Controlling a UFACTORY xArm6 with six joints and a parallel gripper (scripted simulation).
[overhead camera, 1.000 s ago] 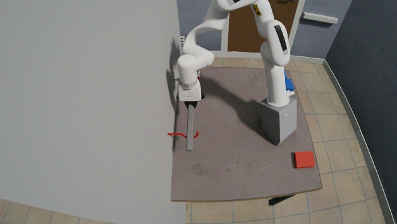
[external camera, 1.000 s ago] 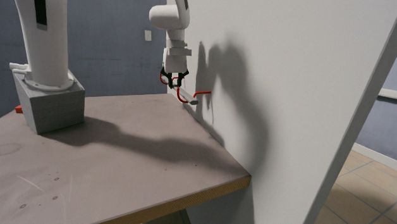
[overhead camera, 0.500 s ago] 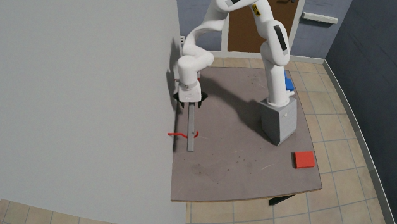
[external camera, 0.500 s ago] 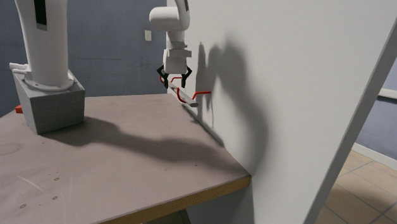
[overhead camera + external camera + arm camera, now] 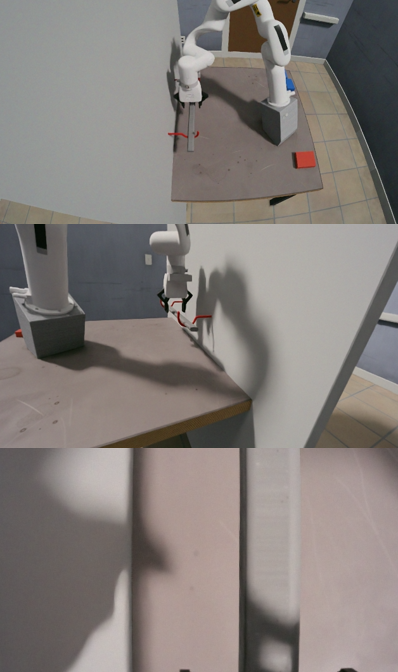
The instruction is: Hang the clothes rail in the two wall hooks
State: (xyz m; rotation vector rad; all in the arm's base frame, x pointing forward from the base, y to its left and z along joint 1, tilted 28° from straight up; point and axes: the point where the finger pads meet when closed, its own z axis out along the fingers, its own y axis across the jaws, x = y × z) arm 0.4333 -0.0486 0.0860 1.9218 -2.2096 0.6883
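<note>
Now: the clothes rail 2 cm below my hand. From my hand the other things lie so: blue object (68 cm behind, 15 cm to the right, 14 cm below); white wall panel (26 cm above, 12 cm ahead, 2 cm to the right); red block (56 cm behind, 38 cm to the left, 15 cm below).
</note>
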